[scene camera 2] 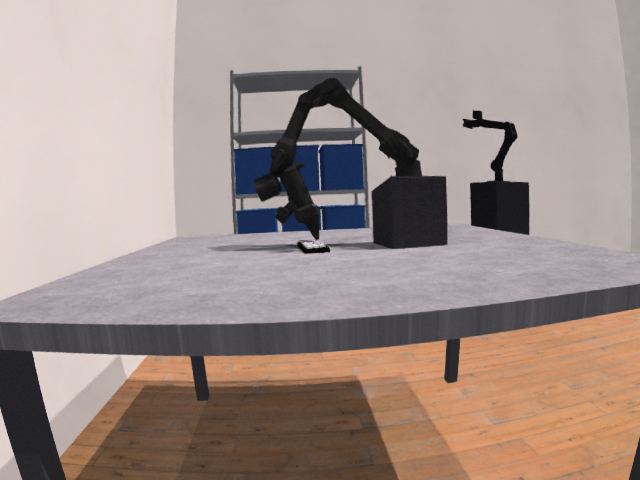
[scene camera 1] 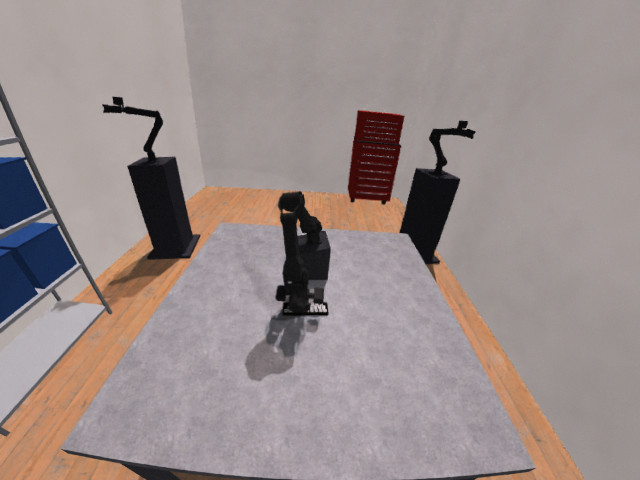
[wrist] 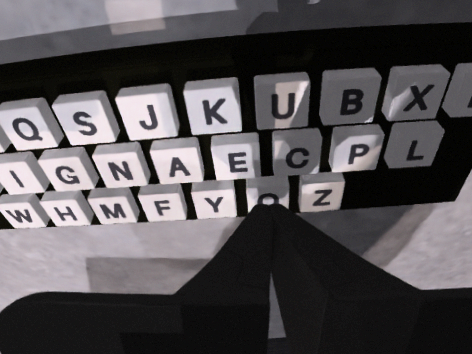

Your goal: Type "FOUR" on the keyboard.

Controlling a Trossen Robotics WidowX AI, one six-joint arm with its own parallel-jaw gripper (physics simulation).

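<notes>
The black keyboard with white letter keys lies on the table. In the wrist view my gripper is shut and empty, its tips over the lower part of the O key and hiding part of its letter. Whether they touch it, I cannot tell. The Y key is left of the tips and the Z key right. The F key is further left in the same row; the U key is in the top row. The R key does not show in the wrist view.
The grey table carries the arm's dark base block. Beyond the table are a shelf unit with blue bins, a red tool chest, and other arms on dark pedestals.
</notes>
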